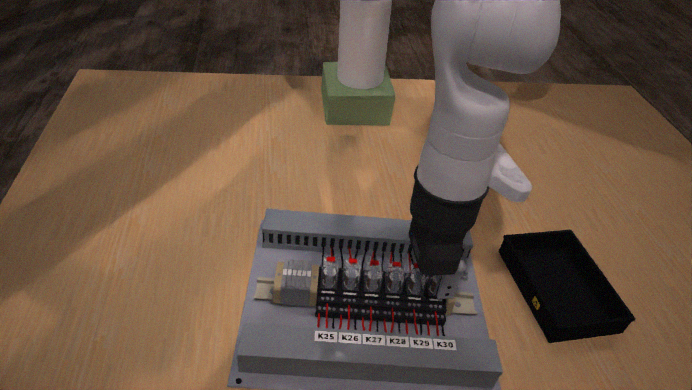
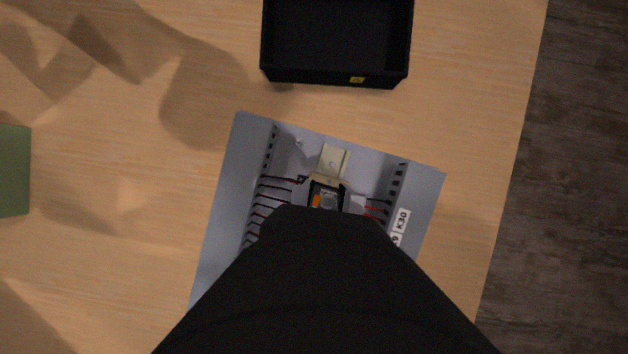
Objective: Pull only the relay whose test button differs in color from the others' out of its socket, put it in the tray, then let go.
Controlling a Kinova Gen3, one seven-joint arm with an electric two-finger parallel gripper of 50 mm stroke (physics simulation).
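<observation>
The relay with an orange test button is at the K30 end of the row. My gripper points down over it and is shut on this relay, one light grey finger on each side. The relay looks upright at its socket; its base is hidden, so I cannot tell whether it is fully seated. The relays at K25, K26, K27 and K28 have red buttons, as does the partly hidden one at K29. The black tray lies right of the panel.
The grey panel has raised ducts behind and in front of the relays, with red and black wires. Terminal blocks stand left of the row. The rail end projects beyond K30. A green block stands farther back.
</observation>
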